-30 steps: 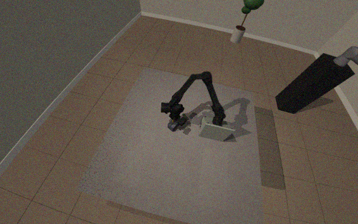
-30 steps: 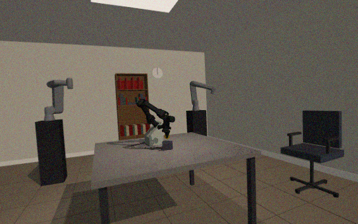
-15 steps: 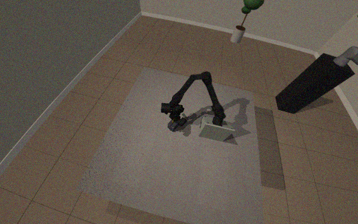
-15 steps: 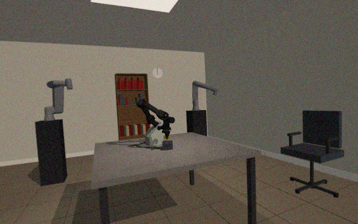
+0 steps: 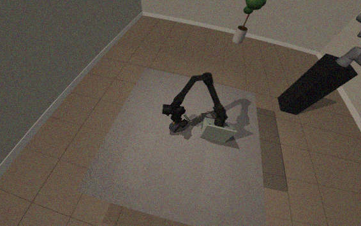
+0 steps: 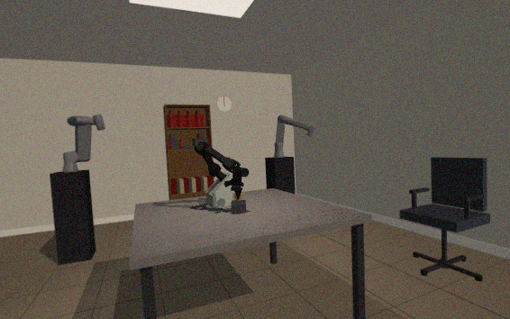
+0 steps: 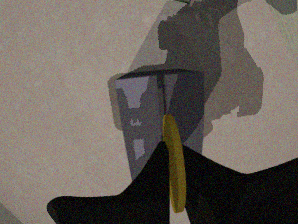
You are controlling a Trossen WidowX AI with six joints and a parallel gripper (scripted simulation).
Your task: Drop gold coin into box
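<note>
Now: the gold coin 2 cm above my gripper tip.
</note>
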